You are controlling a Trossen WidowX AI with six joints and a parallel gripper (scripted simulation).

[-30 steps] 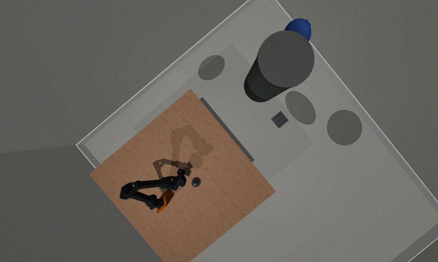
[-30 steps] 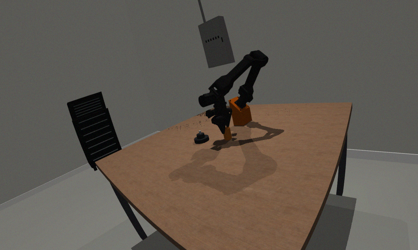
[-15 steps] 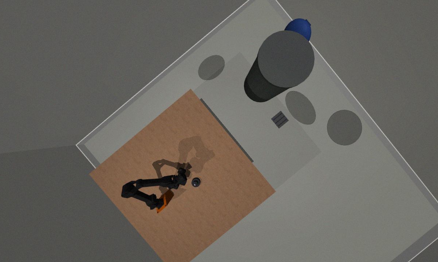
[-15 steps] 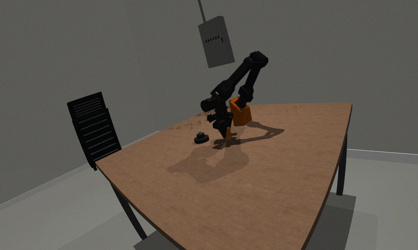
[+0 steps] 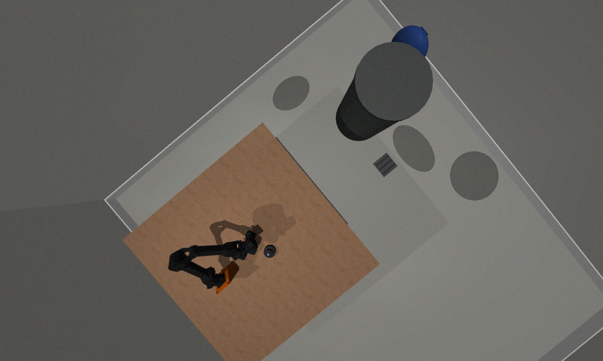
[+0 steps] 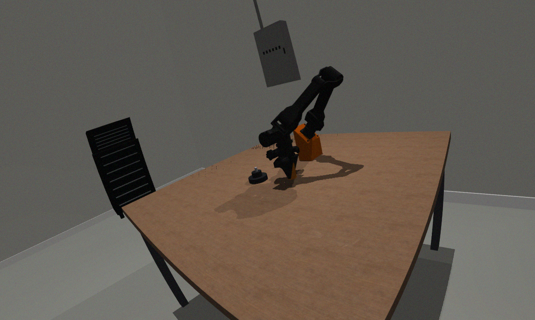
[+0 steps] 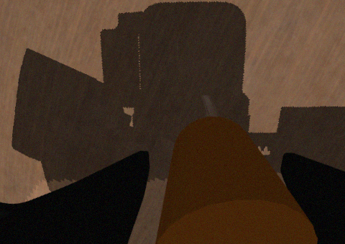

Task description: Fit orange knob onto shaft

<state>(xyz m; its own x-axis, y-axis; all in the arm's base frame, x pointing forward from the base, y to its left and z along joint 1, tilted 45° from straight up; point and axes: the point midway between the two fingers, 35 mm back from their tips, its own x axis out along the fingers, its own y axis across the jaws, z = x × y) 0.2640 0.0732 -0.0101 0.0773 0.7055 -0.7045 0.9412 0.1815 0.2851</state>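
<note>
Now: gripper tip 4 cm short of the round black pedestal, 15 cm to the left of it and 2 cm below it. Also, from my gripper tip: orange knob (3 cm above).
</note>
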